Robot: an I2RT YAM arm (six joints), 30 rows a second.
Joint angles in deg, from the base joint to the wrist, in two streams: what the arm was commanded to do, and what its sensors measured. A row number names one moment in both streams.
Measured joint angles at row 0:
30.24 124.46 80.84 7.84 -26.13 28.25
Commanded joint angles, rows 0 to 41:
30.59 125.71 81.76 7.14 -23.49 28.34
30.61 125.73 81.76 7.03 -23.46 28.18
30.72 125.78 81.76 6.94 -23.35 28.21
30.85 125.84 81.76 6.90 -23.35 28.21
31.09 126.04 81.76 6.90 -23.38 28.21
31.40 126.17 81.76 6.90 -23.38 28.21
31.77 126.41 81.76 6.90 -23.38 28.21
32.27 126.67 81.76 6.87 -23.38 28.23
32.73 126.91 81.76 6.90 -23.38 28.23
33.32 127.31 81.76 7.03 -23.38 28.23
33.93 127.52 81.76 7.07 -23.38 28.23
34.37 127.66 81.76 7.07 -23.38 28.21
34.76 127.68 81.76 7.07 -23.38 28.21
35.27 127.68 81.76 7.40 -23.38 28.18
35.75 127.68 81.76 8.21 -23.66 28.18
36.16 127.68 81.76 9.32 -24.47 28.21
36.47 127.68 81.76 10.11 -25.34 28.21
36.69 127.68 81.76 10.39 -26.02 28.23
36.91 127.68 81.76 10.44 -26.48 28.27
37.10 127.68 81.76 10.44 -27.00 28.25
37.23 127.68 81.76 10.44 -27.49 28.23
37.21 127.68 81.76 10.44 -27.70 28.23
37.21 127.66 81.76 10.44 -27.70 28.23
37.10 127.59 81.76 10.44 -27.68 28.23
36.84 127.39 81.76 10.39 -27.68 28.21
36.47 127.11 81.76 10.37 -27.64 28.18
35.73 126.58 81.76 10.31 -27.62 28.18
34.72 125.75 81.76 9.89 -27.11 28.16
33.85 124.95 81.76 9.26 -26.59 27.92
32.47 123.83 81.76 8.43 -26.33 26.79
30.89 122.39 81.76 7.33 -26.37 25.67
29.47 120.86 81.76 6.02 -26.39 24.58
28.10 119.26 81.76 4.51 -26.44 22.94
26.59 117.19 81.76 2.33 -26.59 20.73
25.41 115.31 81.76 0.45 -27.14 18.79
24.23 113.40 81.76 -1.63 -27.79 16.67
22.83 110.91 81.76 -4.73 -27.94 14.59
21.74 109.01 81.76 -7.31 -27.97 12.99
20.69 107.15 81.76 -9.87 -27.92 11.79
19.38 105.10 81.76 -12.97 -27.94 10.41
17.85 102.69 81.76 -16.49 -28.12 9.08
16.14 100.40 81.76 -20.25 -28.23 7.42
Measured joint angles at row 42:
19.33 105.95 81.08 -16.10 -27.16 14.35
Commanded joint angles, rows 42 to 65:
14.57 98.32 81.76 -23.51 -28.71 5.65
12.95 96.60 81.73 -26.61 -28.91 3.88
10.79 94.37 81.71 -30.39 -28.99 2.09
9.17 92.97 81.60 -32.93 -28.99 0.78
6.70 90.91 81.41 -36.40 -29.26 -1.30
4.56 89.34 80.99 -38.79 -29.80 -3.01
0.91 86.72 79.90 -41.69 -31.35 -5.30
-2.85 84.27 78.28 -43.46 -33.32 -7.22
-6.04 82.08 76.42 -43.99 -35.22 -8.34
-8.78 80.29 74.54 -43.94 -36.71 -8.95
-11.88 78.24 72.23 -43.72 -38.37 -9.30
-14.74 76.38 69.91 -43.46 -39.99 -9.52
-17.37 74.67 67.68 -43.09 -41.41 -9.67
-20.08 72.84 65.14 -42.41 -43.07 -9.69
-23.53 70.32 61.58 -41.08 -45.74 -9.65
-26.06 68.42 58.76 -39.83 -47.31 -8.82
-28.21 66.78 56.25 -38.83 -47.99 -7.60
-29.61 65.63 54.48 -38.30 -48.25 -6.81
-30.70 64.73 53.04 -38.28 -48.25 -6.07
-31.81 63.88 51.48 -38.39 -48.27 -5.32
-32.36 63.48 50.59 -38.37 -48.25 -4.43
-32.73 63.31 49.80 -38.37 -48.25 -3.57
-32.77 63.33 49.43 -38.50 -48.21 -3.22
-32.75 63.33 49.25 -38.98 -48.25 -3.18
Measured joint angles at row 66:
-32.10 63.99 49.98 -38.85 -45.47 -4.99
